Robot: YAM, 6 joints.
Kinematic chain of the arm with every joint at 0, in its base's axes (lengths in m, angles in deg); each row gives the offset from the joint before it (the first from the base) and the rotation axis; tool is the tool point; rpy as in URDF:
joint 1: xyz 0 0 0.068 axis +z
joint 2: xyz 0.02 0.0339 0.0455 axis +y
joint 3: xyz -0.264 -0.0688 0 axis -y
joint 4: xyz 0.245 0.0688 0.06 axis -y
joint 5: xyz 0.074 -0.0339 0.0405 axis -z
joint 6: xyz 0.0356 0 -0.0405 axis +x
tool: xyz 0 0 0 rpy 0 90 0
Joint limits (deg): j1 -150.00..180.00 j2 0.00..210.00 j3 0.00..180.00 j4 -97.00..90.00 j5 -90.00..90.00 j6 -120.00..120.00
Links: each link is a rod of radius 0.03 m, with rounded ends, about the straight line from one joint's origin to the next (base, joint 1, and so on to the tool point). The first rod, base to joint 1, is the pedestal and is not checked.
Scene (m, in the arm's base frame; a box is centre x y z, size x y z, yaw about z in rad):
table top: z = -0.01
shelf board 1: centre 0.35 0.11 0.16 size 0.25 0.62 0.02 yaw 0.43
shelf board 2: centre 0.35 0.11 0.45 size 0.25 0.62 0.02 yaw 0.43
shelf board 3: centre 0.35 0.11 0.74 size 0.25 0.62 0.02 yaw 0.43
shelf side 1: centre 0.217 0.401 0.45 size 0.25 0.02 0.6 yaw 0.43
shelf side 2: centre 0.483 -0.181 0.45 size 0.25 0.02 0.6 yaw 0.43
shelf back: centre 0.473 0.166 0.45 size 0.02 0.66 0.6 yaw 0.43
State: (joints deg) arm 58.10 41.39 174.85 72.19 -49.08 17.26
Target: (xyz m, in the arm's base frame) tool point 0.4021 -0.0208 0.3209
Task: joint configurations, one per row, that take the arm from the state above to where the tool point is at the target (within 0.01 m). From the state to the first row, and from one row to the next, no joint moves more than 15 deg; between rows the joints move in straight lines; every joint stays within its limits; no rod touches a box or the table.
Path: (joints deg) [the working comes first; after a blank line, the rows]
Joints at the target: -7.11 102.32 68.81 55.06 -54.95 17.26
Straight joint move there: touches shelf board 2.

1: 48.87 43.92 160.86 70.93 -50.21 17.26
2: 39.64 46.46 146.88 69.67 -51.34 17.26
3: 30.40 48.99 132.89 68.40 -52.48 17.26
4: 21.17 51.53 118.91 67.14 -53.61 17.26
5: 11.94 54.06 104.92 65.88 -54.74 17.26
6: 2.71 56.60 90.93 64.62 -55.87 17.26
7: -6.53 59.13 76.95 63.35 -57.00 17.26
8: -15.76 61.67 62.96 62.09 -58.14 17.26
9: -24.99 64.20 48.98 60.83 -59.27 17.26
10: -34.22 66.73 34.99 59.57 -60.40 17.26
11: -25.19 78.60 46.27 58.06 -58.58 17.26
12: -16.15 90.46 57.54 56.56 -56.77 17.26
13: -7.11 102.32 68.81 55.06 -54.95 17.26

